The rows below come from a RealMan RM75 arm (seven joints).
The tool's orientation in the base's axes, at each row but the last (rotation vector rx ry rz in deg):
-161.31 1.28 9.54
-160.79 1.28 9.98
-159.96 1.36 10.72
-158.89 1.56 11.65
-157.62 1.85 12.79
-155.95 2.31 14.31
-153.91 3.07 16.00
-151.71 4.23 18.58
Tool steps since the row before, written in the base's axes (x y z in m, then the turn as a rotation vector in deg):
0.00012 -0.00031 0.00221 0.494 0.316 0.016
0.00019 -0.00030 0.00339 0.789 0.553 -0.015
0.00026 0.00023 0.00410 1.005 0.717 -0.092
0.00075 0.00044 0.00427 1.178 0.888 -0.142
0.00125 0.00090 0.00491 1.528 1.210 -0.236
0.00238 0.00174 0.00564 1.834 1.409 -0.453
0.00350 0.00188 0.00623 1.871 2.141 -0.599
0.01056 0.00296 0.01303 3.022 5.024 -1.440
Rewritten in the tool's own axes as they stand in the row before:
-0.00014 -0.00040 -0.00219 0.490 -0.322 0.029
-0.00023 -0.00082 -0.00330 0.787 -0.546 0.100
-0.00028 -0.00160 -0.00378 1.013 -0.683 0.200
0.00013 -0.00194 -0.00390 1.192 -0.834 0.283
0.00046 -0.00271 -0.00435 1.555 -1.116 0.436
0.00134 -0.00396 -0.00480 1.897 -1.233 0.660
0.00217 -0.00460 -0.00536 1.968 -1.836 1.095
0.00713 -0.00957 -0.01215 3.297 -4.148 2.894

